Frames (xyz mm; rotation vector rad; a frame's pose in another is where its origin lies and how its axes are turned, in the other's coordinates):
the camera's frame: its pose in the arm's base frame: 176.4 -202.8 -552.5 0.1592 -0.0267 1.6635
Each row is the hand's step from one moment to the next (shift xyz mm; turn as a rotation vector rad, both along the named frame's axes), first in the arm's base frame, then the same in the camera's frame.
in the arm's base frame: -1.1 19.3 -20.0 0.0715 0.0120 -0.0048
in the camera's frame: 16.8 -2.4 -22.1 0.0048 -0.0725 0.0002
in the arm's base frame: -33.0 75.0 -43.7 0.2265 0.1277 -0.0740
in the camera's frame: 71.9 21.9 -54.6 0.0969 -0.2432 -0.0675
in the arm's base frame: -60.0 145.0 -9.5 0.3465 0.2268 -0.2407
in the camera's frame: 147.6 44.3 -31.0 0.1640 -0.3850 -0.2331
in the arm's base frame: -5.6 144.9 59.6 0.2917 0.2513 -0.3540
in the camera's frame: 150.9 -4.3 42.2 0.1795 -0.3419 -0.3528
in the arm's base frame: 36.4 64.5 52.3 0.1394 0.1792 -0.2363
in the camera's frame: 66.8 -38.5 47.7 0.1362 -0.1745 -0.2417
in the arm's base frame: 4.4 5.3 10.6 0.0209 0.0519 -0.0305
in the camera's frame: 6.1 -4.1 10.3 0.0458 -0.0283 -0.0342
